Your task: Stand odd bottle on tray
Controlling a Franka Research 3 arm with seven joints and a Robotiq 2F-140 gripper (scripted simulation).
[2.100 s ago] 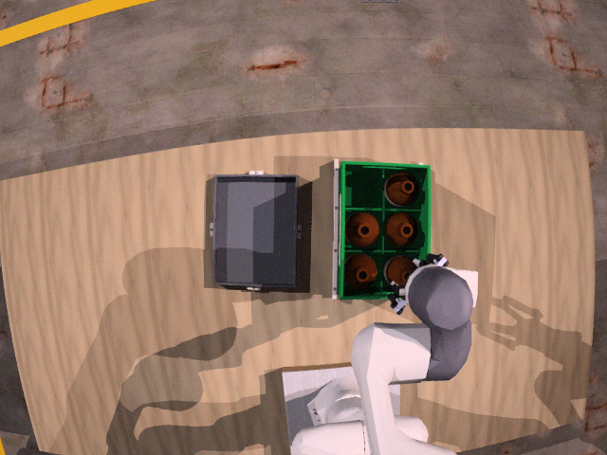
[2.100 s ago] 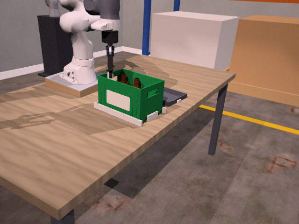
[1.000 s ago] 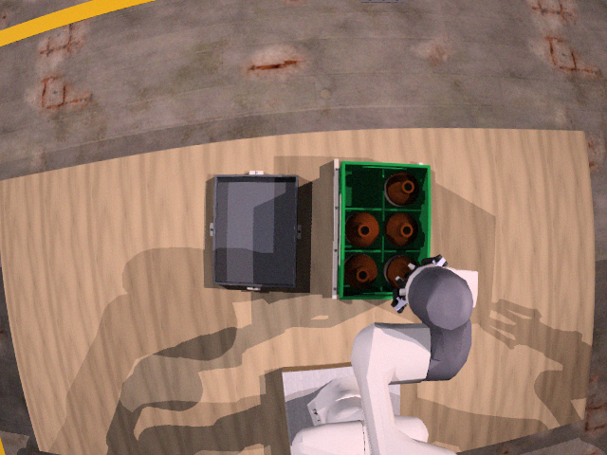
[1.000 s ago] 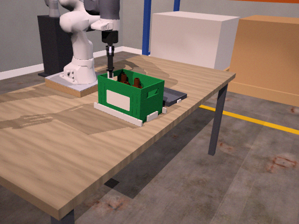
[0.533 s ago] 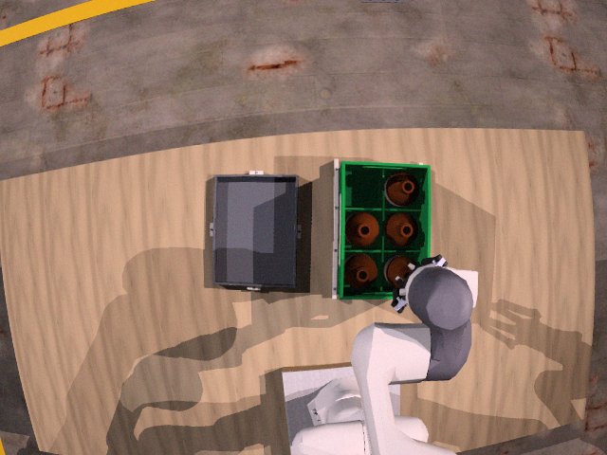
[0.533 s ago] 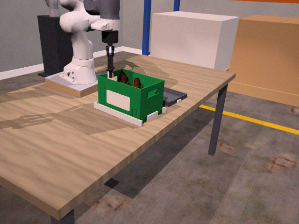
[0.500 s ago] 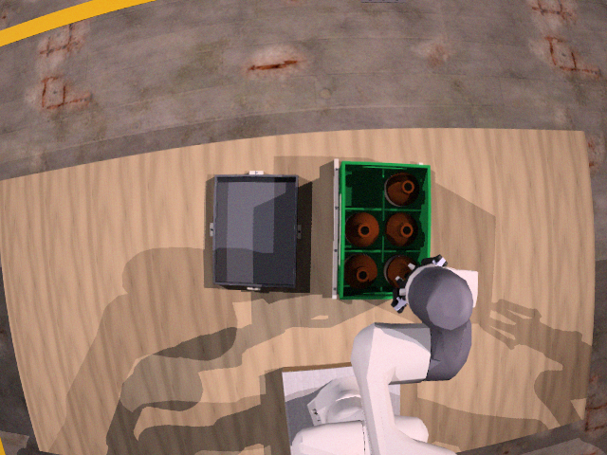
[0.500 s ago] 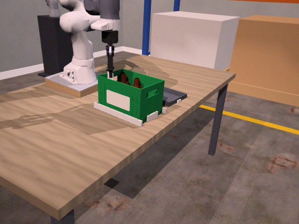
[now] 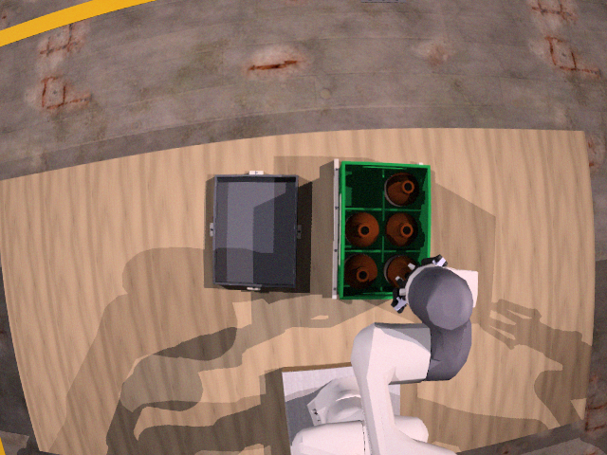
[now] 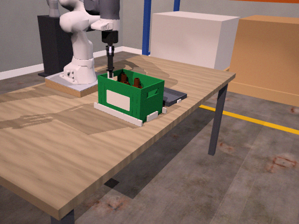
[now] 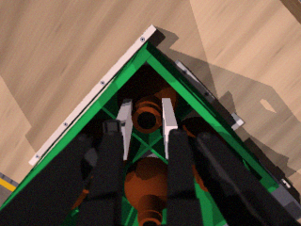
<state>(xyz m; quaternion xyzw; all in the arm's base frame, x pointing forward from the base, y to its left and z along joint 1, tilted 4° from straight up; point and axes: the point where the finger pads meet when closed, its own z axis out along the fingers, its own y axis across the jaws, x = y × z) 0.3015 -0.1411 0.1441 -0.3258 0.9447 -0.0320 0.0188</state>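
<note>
Right now my hand is 100 mm short of the green crate, 40 mm to the right of it and 90 mm above it. Round my hand: dark grey tray 120 mm ahead, 320 mm to the left, 160 mm below; then brown bottle 180 mm ahead, 20 mm to the right, 90 mm below.
</note>
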